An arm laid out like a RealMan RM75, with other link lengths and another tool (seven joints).
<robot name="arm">
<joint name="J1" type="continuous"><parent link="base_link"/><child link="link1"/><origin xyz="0 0 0.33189" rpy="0 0 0"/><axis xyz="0 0 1"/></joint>
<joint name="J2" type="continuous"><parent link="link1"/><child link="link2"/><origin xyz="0 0 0" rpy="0 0 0"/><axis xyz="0 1 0"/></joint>
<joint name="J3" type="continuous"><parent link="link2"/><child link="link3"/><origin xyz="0 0 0.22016" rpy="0 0 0"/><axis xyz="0 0 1"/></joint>
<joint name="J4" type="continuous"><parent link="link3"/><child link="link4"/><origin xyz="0 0 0" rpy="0 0 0"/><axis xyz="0 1 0"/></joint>
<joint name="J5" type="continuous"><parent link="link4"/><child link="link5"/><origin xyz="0 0 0.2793" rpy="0 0 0"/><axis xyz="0 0 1"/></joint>
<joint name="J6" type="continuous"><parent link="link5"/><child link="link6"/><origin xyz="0 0 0" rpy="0 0 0"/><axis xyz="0 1 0"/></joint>
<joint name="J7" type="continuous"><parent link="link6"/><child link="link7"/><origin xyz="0 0 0.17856" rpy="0 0 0"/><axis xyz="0 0 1"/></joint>
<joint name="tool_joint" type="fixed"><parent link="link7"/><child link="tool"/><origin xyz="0.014 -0.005 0.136" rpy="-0.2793 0 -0.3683"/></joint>
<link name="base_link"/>
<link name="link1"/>
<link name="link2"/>
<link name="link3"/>
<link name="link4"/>
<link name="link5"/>
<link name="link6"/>
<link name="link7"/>
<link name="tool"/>
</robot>
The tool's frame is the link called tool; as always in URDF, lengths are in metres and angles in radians. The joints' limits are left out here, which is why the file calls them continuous.
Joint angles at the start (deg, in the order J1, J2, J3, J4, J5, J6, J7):
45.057 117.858 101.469 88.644 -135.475 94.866 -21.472
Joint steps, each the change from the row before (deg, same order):
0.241 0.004 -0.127 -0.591 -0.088 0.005 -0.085
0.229 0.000 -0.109 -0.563 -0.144 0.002 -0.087
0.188 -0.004 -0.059 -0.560 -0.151 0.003 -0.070
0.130 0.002 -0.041 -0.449 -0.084 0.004 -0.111
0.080 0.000 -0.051 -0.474 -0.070 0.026 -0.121
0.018 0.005 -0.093 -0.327 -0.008 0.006 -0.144
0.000 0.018 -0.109 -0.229 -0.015 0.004 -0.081
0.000 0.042 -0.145 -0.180 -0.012 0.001 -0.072
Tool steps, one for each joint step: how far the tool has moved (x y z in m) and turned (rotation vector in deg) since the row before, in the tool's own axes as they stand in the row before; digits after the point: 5 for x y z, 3 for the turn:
0.00146 0.00000 0.00217 -0.273 0.338 0.113
0.00162 -0.00030 0.00191 -0.205 0.355 0.124
0.00192 -0.00054 0.00170 -0.181 0.320 0.207
0.00154 -0.00031 0.00143 -0.178 0.243 0.126
0.00207 -0.00020 0.00163 -0.227 0.267 0.181
0.00152 0.00013 0.00148 -0.210 0.208 0.060
0.00116 0.00027 0.00131 -0.171 0.172 0.051
0.00083 0.00054 0.00143 -0.178 0.168 -0.003

